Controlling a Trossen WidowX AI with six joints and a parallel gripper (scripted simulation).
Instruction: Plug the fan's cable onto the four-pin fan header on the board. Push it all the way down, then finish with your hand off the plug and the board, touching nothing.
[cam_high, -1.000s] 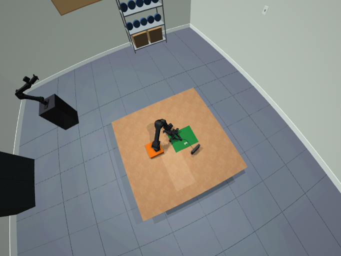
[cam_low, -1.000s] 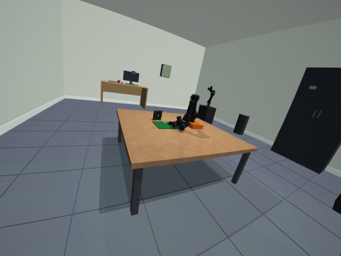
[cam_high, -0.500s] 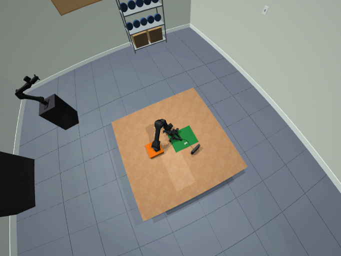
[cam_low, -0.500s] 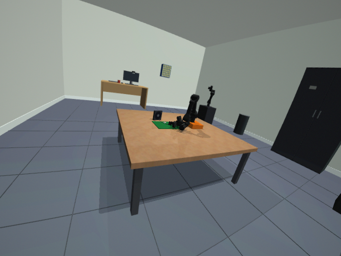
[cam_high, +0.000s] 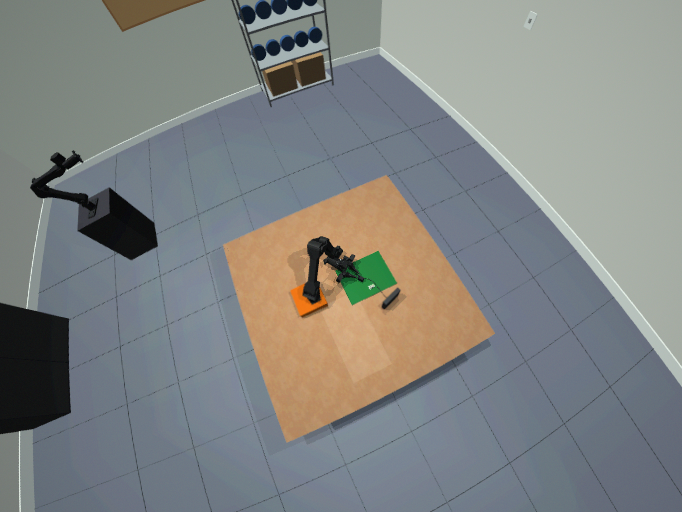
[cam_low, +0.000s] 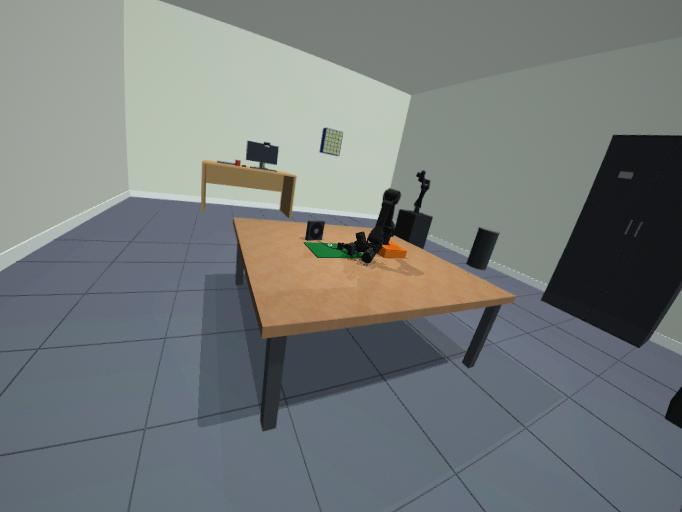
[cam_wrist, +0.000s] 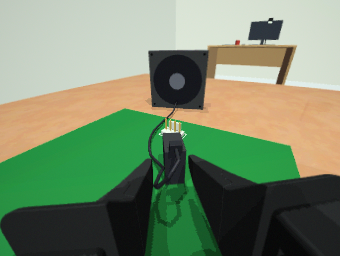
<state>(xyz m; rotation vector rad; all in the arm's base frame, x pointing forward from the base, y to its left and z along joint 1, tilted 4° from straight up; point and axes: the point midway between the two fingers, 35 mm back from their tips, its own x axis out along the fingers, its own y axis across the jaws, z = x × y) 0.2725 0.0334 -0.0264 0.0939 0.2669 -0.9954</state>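
Now: the black plug 20 mm to the right of my gripper tip, 20 mm below it and 10 mm ahead of it. Also, from my gripper tip: black fan: 210 mm to the right, 90 mm ahead, 20 mm above; green board: 50 mm below, 40 mm ahead, 20 mm to the right; white four-pin header: 90 mm to the right, 40 mm below, 40 mm ahead.
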